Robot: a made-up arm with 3 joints.
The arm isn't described. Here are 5 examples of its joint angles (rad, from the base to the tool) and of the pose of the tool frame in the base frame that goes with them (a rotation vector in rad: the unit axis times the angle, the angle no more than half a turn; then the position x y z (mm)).
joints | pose
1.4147 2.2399 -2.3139 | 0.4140 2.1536 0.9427 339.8 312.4 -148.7
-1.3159 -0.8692 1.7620 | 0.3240 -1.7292 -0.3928 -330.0 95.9 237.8
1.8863 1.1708 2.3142 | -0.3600 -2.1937 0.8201 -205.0 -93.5 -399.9
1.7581 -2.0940 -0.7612 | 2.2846 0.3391 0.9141 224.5 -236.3 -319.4
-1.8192 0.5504 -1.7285 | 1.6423 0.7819 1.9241 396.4 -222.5 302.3
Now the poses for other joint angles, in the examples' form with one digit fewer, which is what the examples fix.
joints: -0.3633 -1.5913 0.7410
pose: -1.168 -0.644 0.454 -281 417 243
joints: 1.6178 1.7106 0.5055
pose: 0.091 -0.505 -0.023 -220 141 203
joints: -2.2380 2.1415 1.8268
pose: -1.286 -1.187 1.666 -320 -358 153
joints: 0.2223 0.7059 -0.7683
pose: 0.459 0.753 0.186 227 139 472
